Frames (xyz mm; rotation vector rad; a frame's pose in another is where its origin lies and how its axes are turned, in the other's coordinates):
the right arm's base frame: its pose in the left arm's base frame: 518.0 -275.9 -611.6 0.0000 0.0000 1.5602
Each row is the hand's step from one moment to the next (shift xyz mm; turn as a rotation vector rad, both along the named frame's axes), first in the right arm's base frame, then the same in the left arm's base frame.
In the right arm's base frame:
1: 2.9 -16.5 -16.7 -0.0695 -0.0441 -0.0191
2: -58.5 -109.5 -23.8 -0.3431 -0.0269 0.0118
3: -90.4 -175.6 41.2 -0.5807 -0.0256 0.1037
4: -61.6 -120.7 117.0 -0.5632 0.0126 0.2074
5: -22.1 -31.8 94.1 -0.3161 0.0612 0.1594
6: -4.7 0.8 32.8 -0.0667 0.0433 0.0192
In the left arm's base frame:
1: 16.5 2.7 -16.7 0.0434 -0.0700 -0.0191
2: 108.9 -59.7 -23.8 0.0233 -0.3434 0.0118
3: 174.6 -92.3 41.2 0.0194 -0.5809 0.1037
4: 120.0 -62.9 117.0 -0.0186 -0.5630 0.2074
5: 31.6 -22.4 94.1 -0.0645 -0.3154 0.1594
6: -0.8 -4.7 32.8 -0.0440 -0.0662 0.0192

